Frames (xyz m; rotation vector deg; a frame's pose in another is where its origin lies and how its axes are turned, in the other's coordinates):
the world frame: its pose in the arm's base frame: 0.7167 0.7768 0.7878 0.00 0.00 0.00
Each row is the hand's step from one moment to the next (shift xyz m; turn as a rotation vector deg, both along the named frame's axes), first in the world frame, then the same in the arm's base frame.
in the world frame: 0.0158 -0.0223 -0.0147 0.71 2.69 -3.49
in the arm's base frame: 0.0158 -0.0223 -0.0147 0.71 2.69 -3.49
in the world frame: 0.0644 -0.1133 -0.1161 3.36 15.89 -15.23
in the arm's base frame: 0.0644 -0.1133 -0.1161 3.36 15.89 -15.23
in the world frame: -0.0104 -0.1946 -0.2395 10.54 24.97 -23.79
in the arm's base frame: -0.0104 -0.1946 -0.2395 10.54 24.97 -23.79
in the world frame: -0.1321 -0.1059 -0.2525 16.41 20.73 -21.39
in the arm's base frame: -0.1321 -0.1059 -0.2525 16.41 20.73 -21.39
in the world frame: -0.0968 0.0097 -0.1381 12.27 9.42 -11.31
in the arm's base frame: -0.0968 0.0097 -0.1381 12.27 9.42 -11.31
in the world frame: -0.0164 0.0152 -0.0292 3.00 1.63 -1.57
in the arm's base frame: -0.0164 0.0152 -0.0292 3.00 1.63 -1.57
